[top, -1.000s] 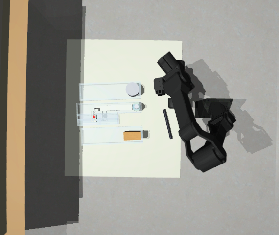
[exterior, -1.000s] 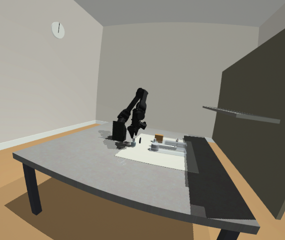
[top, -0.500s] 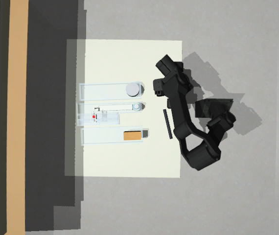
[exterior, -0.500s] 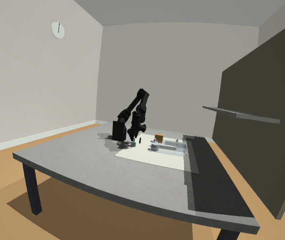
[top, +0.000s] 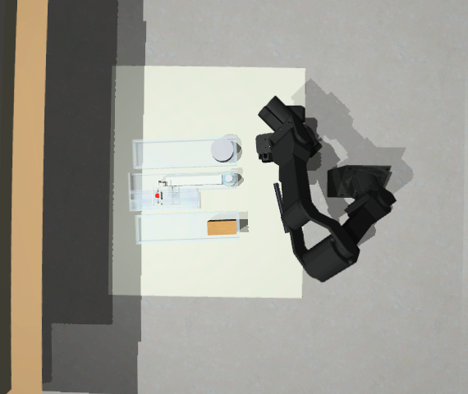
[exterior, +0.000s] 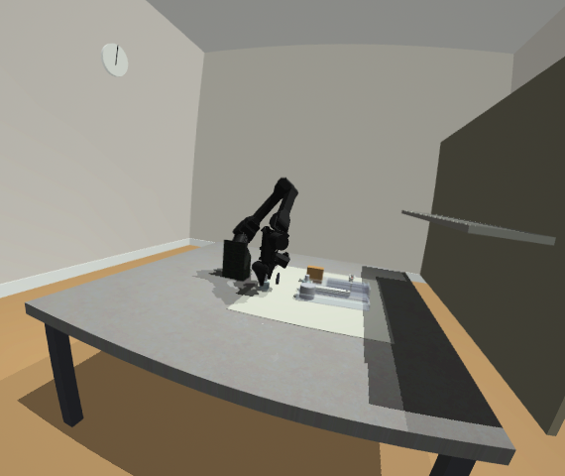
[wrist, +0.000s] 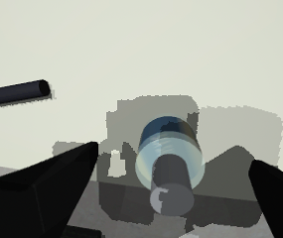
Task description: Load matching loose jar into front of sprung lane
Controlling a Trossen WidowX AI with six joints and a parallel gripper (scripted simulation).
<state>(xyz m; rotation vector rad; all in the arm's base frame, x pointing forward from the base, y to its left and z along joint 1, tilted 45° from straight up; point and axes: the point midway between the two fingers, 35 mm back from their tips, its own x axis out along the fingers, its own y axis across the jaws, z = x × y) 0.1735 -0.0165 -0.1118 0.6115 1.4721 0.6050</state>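
Right now the cream mat is 220 mm ahead of my gripper tip, 90 mm to the left of it and 30 mm below it. Round my gripper tip: brown box 170 mm ahead, 210 mm to the left; then black rod 10 mm ahead, 160 mm to the left, 30 mm below; then white pusher part 260 mm ahead, 120 mm to the left, 20 mm above.
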